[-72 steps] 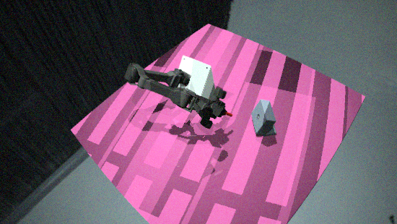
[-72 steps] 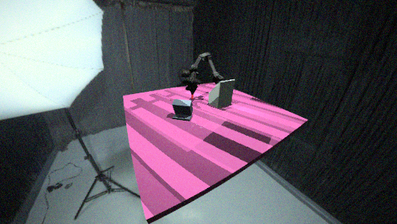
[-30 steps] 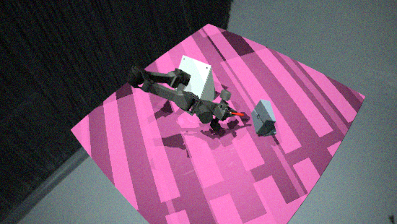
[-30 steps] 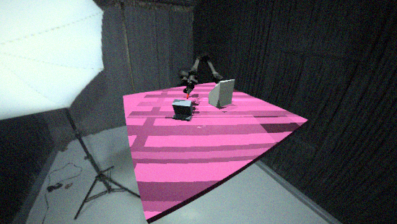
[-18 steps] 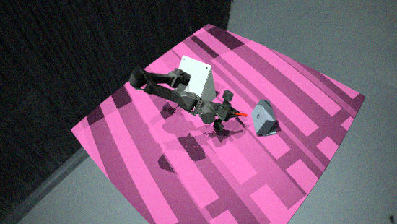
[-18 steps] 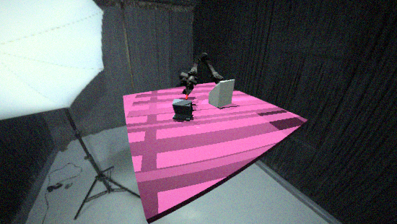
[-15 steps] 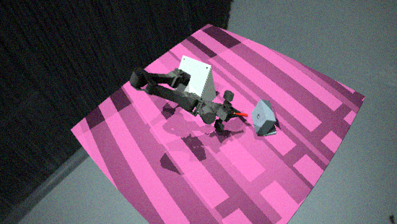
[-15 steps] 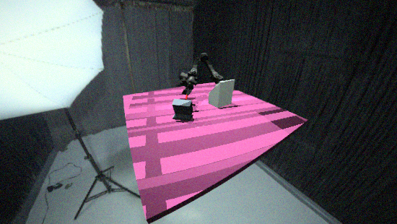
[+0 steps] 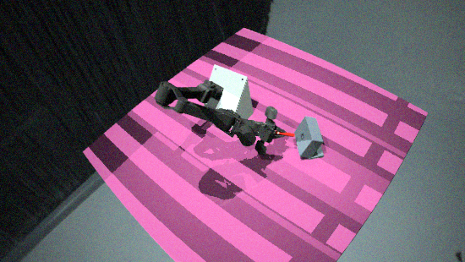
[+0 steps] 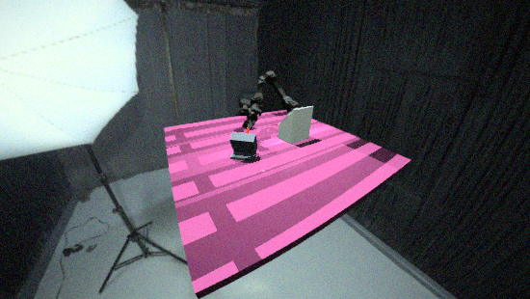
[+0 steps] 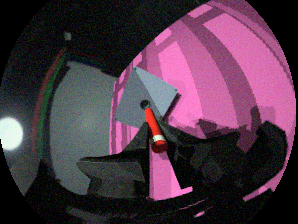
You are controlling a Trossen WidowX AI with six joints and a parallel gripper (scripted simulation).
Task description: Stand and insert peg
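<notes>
The grey sloped panel lies 7 cm ahead of my gripper tip, 7 cm to the left of it and 5 cm below it. Also, from my gripper tip: peg 1 cm behind, 1 cm to the right, 1 cm above.
</notes>
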